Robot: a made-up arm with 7 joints.
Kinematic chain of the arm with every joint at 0, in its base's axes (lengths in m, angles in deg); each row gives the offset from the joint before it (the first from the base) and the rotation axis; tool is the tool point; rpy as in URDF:
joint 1: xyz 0 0 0.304 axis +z
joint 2: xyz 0 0 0 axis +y
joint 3: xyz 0 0 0.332 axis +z
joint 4: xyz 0.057 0 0 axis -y
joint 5: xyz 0.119 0 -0.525 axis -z
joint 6: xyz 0 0 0 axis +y
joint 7: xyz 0.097 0 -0.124 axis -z
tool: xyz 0 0 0 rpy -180 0 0
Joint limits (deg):
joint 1: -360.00..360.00
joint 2: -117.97..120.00
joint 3: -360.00..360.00
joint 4: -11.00..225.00
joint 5: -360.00..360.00
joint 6: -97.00..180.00
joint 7: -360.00..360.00
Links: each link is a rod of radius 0.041 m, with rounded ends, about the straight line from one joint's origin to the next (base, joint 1, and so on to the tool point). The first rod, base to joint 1, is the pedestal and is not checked.
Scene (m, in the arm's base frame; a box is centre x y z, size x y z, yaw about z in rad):
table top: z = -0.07
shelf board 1: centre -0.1 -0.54 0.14 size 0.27 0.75 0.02 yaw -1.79
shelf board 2: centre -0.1 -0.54 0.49 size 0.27 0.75 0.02 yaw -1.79
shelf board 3: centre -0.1 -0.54 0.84 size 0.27 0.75 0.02 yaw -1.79
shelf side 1: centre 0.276 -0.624 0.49 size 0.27 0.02 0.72 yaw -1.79
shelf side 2: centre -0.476 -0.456 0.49 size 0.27 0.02 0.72 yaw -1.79
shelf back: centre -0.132 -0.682 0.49 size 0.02 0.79 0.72 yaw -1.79
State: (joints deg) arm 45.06 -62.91 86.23 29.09 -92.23 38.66 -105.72
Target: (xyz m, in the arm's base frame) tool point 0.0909 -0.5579 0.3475
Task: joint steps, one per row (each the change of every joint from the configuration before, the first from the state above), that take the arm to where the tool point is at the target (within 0.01 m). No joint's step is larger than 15 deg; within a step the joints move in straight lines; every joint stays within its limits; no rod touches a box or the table.
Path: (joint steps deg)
1: 13.91 -3.57 -0.09 -2.60 2.58 2.81 -1.01
2: 13.90 -3.57 -0.08 -2.60 2.58 2.81 -1.00
3: 13.91 -3.58 -0.09 -2.59 2.58 2.81 -1.01
4: 13.91 -3.57 -0.08 -2.60 2.57 2.81 -1.00
5: 13.90 -3.57 -0.09 -2.60 2.58 2.81 -1.01
6: 13.91 -3.57 -0.08 -2.60 2.58 2.81 -1.01
7: 13.91 -3.57 -0.09 -2.59 2.58 2.81 -1.00
8: 13.90 -3.58 -0.08 -2.60 2.58 2.81 -1.01
9: 13.81 4.46 3.47 10.91 -4.01 8.54 2.68
10: 13.82 4.46 3.48 10.92 -4.01 8.54 2.69
11: 13.81 4.46 3.47 10.91 -4.01 8.54 2.68

